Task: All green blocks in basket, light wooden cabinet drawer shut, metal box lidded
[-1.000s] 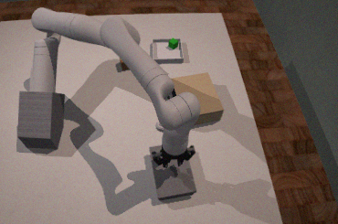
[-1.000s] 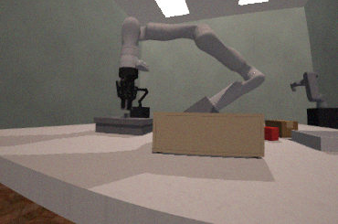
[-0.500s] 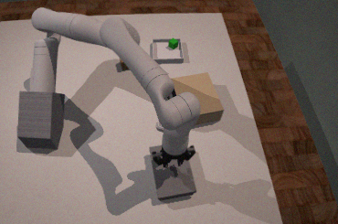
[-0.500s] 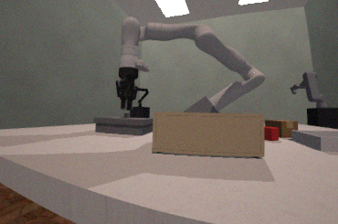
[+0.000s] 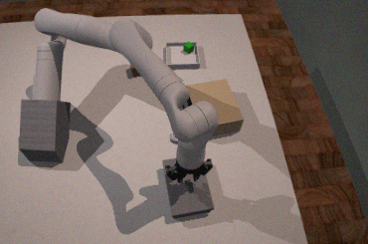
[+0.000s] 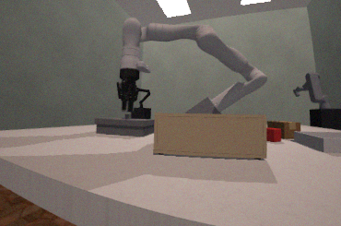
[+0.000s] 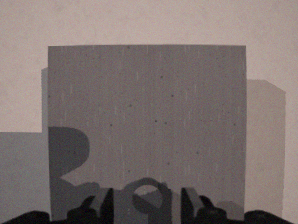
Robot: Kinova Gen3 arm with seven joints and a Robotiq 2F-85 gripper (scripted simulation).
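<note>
Now: hand 7 cm above the metal box. The rest, counted from my hand: cardboard box: 13 cm behind, 56 cm to the left, 6 cm below; then light wooden cabinet: 12 cm ahead, 30 cm to the left, 6 cm below; then red block: 2 cm behind, 49 cm to the left, 8 cm below.
</note>
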